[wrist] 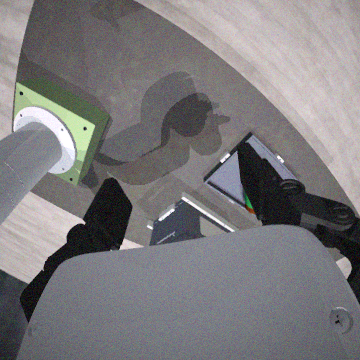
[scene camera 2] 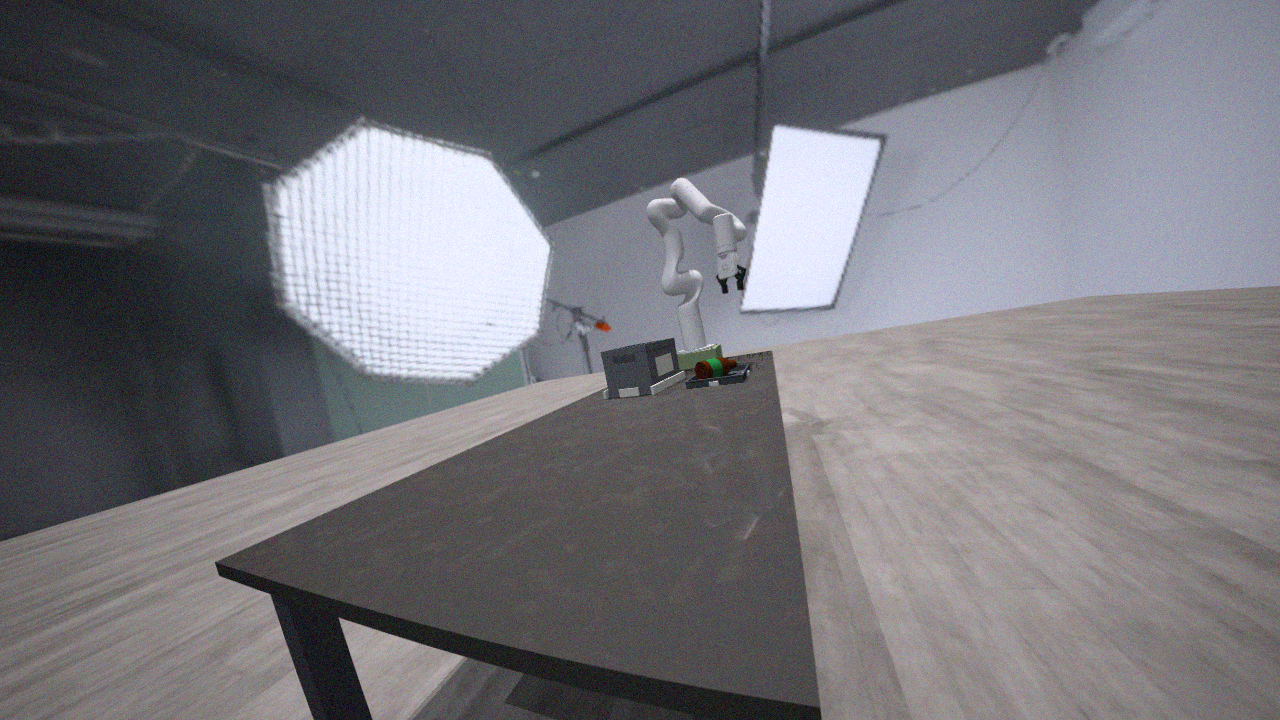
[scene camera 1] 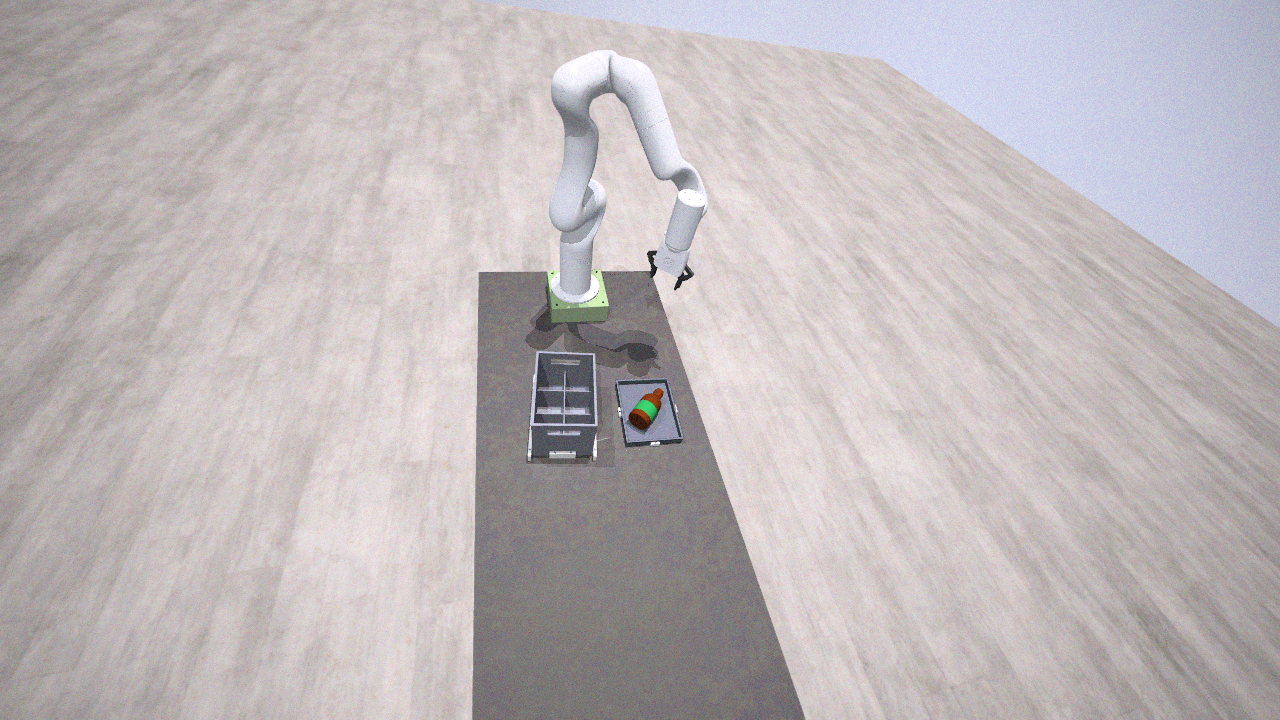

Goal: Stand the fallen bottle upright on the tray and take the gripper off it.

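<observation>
A brown bottle with a green label [scene camera 1: 646,408] [scene camera 2: 713,368] lies on its side on the tray, its neck toward the back right in scene camera 1. In the wrist view a small part of the bottle [wrist: 249,202] shows beside a finger that hides the rest. The grey tray [scene camera 1: 652,442] [scene camera 2: 702,384] [wrist: 224,188] lies flat on the table. My gripper [scene camera 1: 665,279] [scene camera 2: 732,286] [wrist: 177,178] is open and empty. It hangs high above the table's right edge, behind the tray and well apart from the bottle, with its fingers pointing down.
A grey crate with compartments [scene camera 1: 564,442] [scene camera 2: 640,368] [wrist: 172,226] stands left of the tray in scene camera 1, with a narrow gap between them. The arm's green base [scene camera 1: 578,314] [scene camera 2: 700,358] [wrist: 88,135] stands at the back of the dark table [scene camera 1: 617,573] [scene camera 2: 572,537].
</observation>
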